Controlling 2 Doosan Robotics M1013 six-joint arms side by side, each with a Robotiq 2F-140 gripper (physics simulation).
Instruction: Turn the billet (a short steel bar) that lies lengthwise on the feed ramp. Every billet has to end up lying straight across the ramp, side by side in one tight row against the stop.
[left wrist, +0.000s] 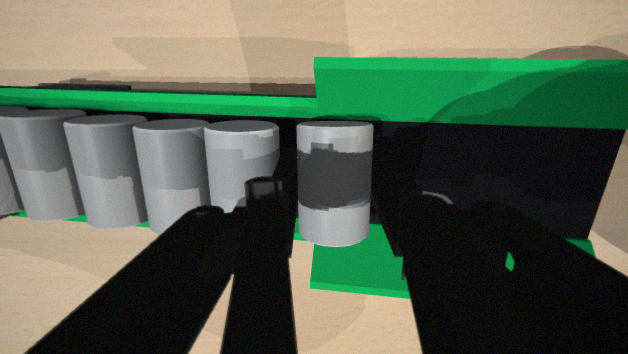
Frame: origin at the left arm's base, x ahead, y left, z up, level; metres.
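Where they show: left gripper, fingertip midpoint: (333, 170).
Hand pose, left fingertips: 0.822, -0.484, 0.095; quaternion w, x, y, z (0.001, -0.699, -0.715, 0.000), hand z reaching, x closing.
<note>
Each offset is from my left fingertips to the top centre of the thing, as dx, dy, dz. "*": to the spot under its first point.
A grey steel billet {+0.003, +0.000, +0.029} (334, 180) lies straight across the ramp, between the fingers of my left gripper (333, 170), which is shut on it. A dark shadow band crosses its middle. To its left, several more grey billets {+0.006, -0.090, +0.013} (172, 160) lie across the ramp side by side in a row that runs out of the left edge of the view. A narrow gap, partly filled by my left finger, parts the held billet from the nearest billet of the row {* -0.010, -0.048, +0.018} (240, 160). The stop does not show. My right gripper is not in view.
The ramp's green side wall (390, 90) stands behind the held billet and is taller there than the low green rail {* -0.034, -0.077, -0.016} (200, 103) behind the row. The dark ramp bed (530, 165) runs on to the right. A green plate {+0.058, +0.069, +0.034} (345, 265) shows in front. Light wood (150, 25) lies beyond.
</note>
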